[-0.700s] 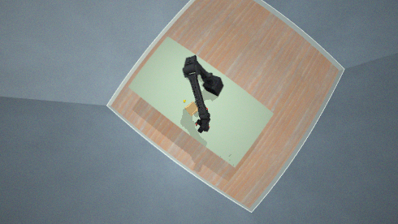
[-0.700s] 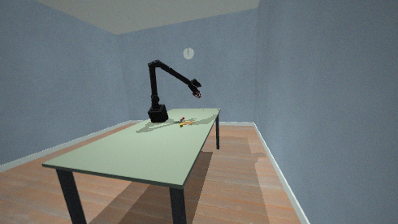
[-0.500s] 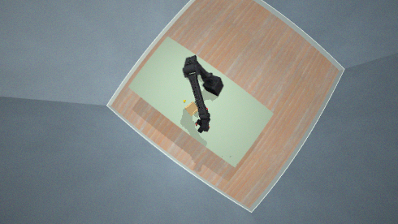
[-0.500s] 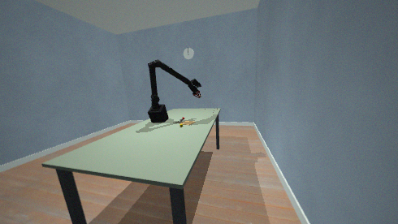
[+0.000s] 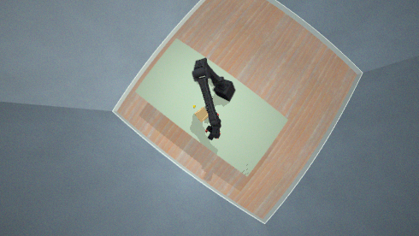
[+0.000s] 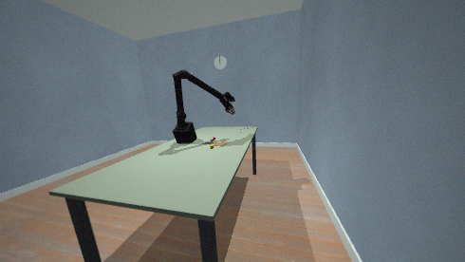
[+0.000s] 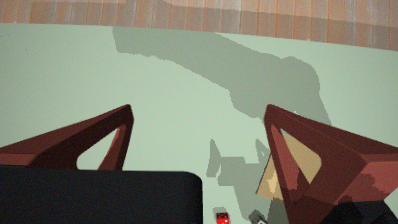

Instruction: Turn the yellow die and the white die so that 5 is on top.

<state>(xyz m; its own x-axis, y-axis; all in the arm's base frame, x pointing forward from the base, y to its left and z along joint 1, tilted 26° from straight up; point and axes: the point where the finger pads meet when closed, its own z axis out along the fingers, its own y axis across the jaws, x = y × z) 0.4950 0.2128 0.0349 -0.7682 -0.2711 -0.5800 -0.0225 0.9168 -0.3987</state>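
Right now my hand is 34 cm to the left of the yellow die, 26 cm above it and 15 cm past it. From my hand the other things lie so: tan mat (27 cm below, 21 cm to the right, 12 cm behind); then red die (26 cm below, 22 cm behind, 5 cm to the right); then white die (26 cm below, 22 cm behind, 12 cm to the right).
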